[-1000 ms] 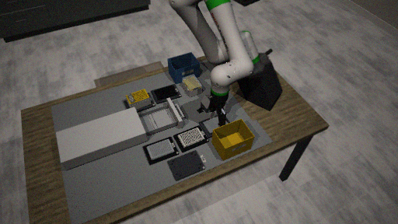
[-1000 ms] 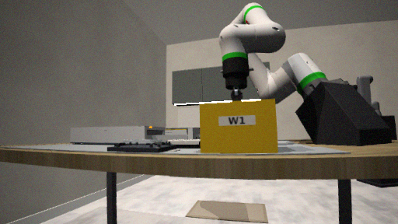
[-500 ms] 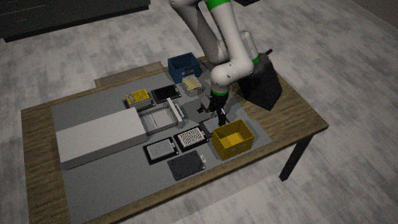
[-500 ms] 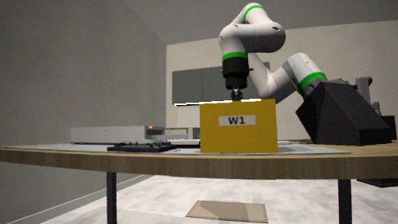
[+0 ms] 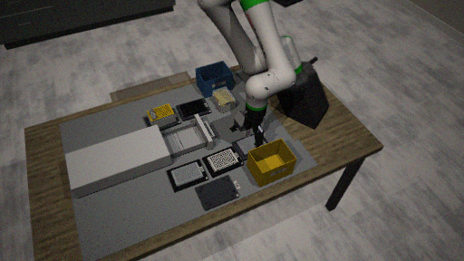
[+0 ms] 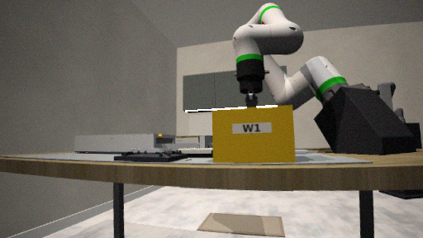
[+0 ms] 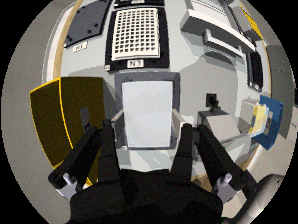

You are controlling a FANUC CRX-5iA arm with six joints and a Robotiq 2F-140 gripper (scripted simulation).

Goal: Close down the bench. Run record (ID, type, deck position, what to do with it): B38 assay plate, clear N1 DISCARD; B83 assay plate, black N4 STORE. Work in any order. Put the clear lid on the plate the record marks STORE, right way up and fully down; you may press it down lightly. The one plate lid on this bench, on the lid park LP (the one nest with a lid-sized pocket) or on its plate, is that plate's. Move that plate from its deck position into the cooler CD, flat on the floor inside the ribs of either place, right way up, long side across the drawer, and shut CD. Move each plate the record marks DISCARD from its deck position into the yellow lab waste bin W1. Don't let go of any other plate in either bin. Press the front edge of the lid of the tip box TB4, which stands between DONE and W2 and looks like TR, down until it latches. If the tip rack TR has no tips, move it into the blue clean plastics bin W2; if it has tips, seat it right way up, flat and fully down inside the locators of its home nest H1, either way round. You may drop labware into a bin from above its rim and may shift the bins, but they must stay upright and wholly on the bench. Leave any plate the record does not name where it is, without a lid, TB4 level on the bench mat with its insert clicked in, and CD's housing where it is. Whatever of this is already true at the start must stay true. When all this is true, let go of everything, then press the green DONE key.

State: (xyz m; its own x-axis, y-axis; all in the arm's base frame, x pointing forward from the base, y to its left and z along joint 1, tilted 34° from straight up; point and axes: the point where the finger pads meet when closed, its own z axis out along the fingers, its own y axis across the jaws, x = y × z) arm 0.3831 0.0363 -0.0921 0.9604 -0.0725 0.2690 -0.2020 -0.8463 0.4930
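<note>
The black plate is 39 cm to the right of my hand, 8 cm ahead of it and 2 cm below it. The rest, counted from my hand: yellow bin W1 (16 cm to the left, 3 cm ahead, 1 cm below); clear lid (2 cm below); DONE key block (13 cm to the right, 7 cm behind, 1 cm above).
</note>
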